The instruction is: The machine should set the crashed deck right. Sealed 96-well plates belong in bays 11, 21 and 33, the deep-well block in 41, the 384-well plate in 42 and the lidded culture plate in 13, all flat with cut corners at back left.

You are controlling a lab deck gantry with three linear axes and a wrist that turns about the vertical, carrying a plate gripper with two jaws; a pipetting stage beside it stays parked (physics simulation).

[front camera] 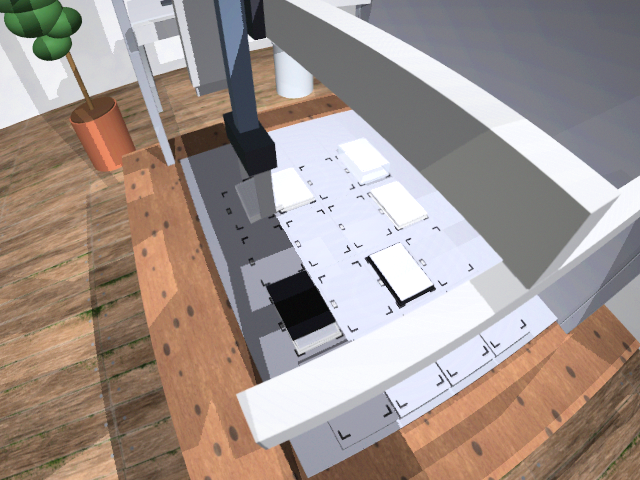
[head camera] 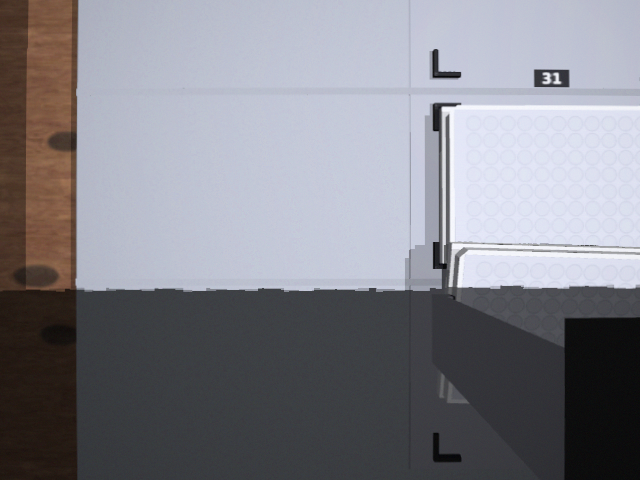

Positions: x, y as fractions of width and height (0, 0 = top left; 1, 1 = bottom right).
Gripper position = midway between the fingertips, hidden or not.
In view: my gripper (head camera: 0.89, 0.68), a deep-well block (front camera: 0.57, 0.33), a black-edged sealed plate (front camera: 0.63, 0.57), a black lid (front camera: 0.47, 0.65) and a grey wall panel (front camera: 0.88, 0.16).
My gripper also shows in the front camera view (front camera: 0.40, 0.41). The head camera view misses the deep-well block: it is out of frame. The head camera view misses the black-edged sealed plate: it is out of frame.
